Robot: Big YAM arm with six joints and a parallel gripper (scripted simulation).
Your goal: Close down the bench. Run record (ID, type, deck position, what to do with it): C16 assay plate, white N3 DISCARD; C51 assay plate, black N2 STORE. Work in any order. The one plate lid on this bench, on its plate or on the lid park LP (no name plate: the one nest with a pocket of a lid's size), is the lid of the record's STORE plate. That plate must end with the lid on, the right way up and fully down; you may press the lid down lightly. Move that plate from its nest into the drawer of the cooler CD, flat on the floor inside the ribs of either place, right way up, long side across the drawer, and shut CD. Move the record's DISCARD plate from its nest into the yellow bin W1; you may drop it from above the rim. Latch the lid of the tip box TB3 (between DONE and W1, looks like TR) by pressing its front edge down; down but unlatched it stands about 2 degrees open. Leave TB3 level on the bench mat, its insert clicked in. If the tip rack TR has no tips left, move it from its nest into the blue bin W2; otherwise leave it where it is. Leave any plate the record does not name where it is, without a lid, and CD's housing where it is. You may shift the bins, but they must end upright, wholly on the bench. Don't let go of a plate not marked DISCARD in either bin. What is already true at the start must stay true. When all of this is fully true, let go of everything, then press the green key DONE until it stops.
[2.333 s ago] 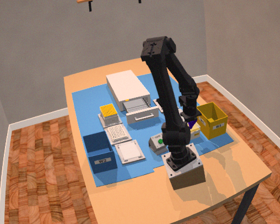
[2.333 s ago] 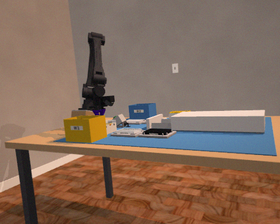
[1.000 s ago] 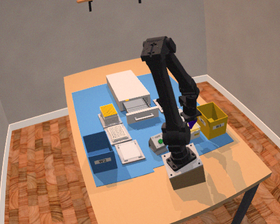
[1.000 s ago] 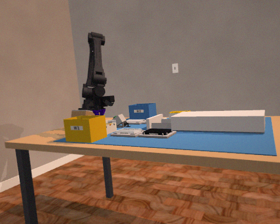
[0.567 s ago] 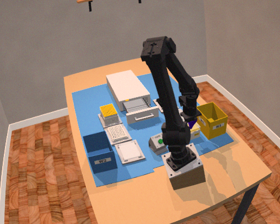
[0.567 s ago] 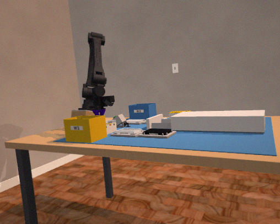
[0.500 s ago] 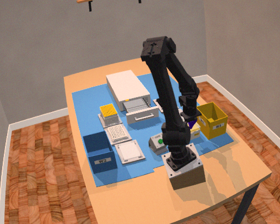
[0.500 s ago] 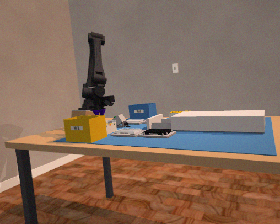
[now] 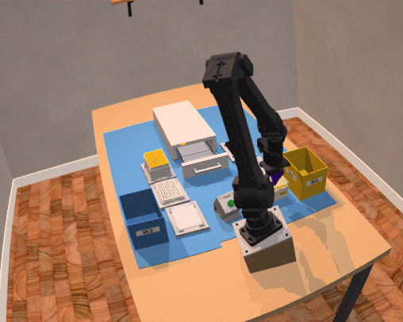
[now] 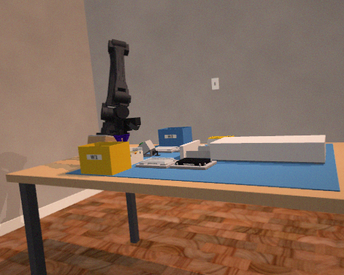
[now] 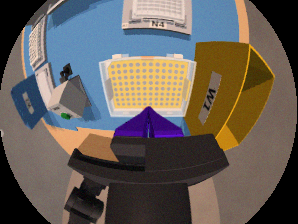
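Right now my hand is 30 mm short of the tip box lid and 20 mm above it. The rest, counted from my hand: tip box TB3 (30 mm ahead, 40 mm below); then yellow bin W1 (10 mm ahead, 160 mm to the right, 40 mm below); then green key DONE (10 mm behind, 190 mm to the left, 10 mm below).
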